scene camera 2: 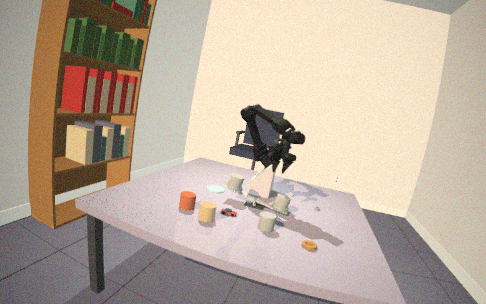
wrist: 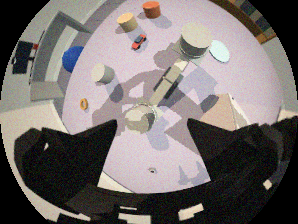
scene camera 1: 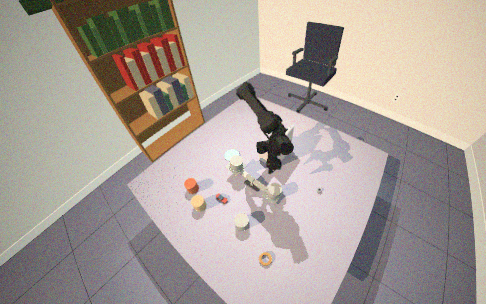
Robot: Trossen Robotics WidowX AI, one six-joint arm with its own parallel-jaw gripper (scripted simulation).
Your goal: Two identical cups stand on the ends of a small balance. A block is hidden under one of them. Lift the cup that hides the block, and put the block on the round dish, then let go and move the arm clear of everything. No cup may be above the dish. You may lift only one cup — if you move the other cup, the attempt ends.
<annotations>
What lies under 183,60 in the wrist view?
A balance.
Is my gripper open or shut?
Open.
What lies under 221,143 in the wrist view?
My gripper.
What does my gripper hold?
Nothing.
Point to a cup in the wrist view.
At 195,39
</annotations>
